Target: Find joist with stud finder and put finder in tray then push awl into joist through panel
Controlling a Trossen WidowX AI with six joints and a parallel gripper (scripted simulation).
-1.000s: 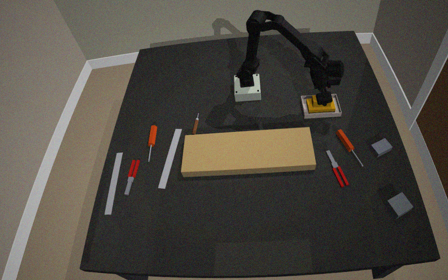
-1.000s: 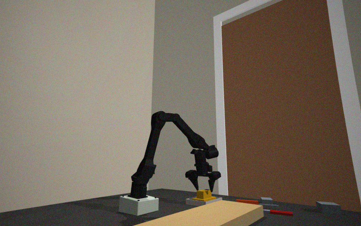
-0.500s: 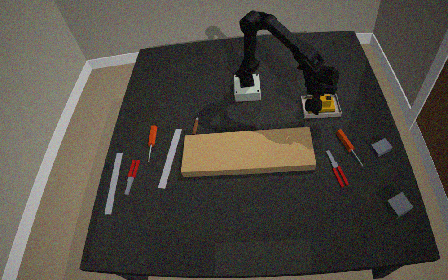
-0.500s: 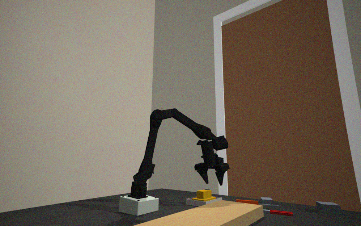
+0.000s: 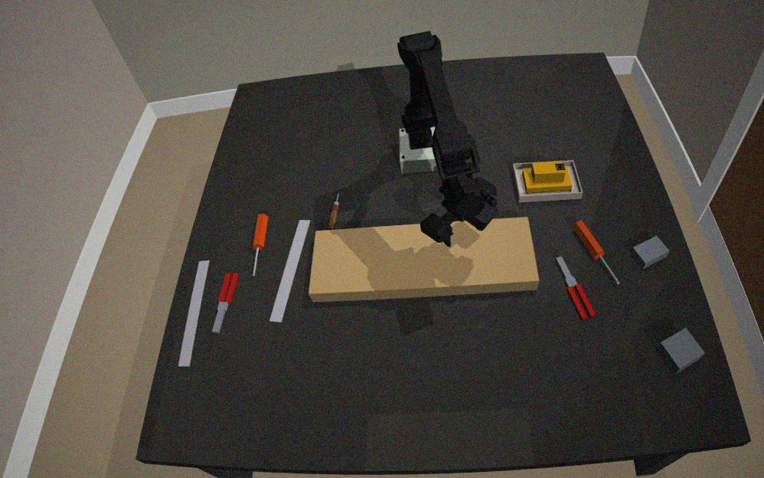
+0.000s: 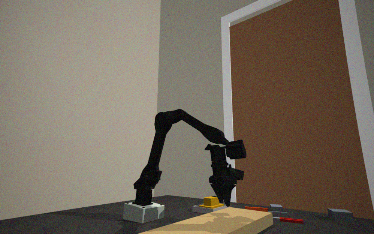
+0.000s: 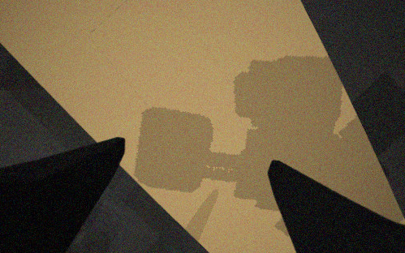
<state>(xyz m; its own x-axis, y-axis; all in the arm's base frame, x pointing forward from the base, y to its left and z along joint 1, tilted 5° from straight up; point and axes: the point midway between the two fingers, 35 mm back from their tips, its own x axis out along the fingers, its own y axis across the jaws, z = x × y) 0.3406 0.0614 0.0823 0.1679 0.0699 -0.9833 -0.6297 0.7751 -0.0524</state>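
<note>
The awl is 180 mm behind my gripper tip, 310 mm to the right of it and 70 mm below it. The rest, counted from my gripper tip: white tray (190 mm behind, 250 mm to the left, 60 mm below); yellow stud finder (190 mm behind, 270 mm to the left, 30 mm below).
</note>
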